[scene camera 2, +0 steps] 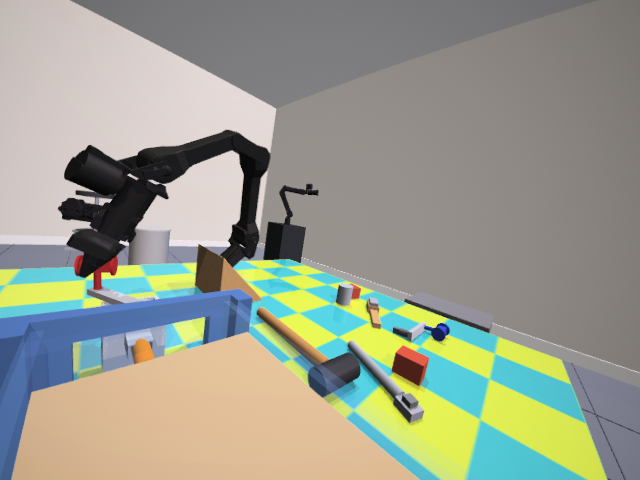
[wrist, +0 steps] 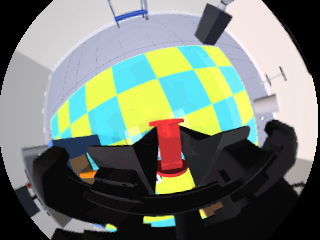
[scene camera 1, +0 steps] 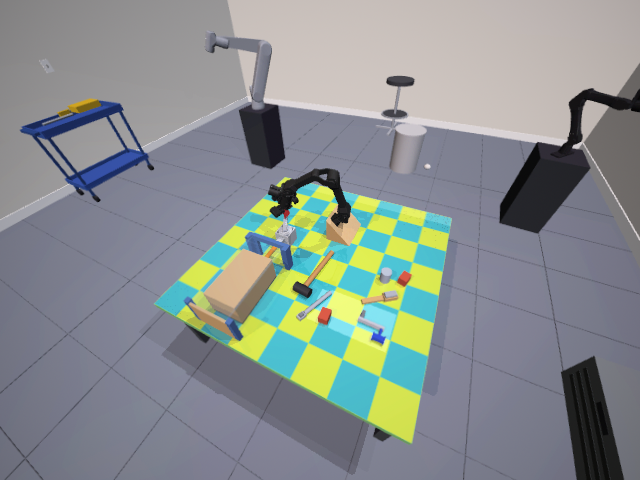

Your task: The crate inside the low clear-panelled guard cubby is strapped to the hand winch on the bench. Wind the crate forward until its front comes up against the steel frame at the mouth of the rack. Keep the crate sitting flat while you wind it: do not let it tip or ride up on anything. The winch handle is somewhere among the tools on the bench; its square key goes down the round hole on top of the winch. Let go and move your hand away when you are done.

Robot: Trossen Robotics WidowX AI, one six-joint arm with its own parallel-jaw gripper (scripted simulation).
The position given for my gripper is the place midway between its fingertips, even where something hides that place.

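Note:
I see a red grip (wrist: 172, 164) and a frame (wrist: 76, 146). There is a mallet (scene camera 2: 346, 366) as well, though the wrist view does not show the mallet, hidden by my gripper. A wrench (scene camera 2: 406, 403) is also in the scene, and the wrist view misses the wrench, hidden by my gripper. As for my gripper (scene camera 2: 84, 274), I can see it at (wrist: 165, 128) too.

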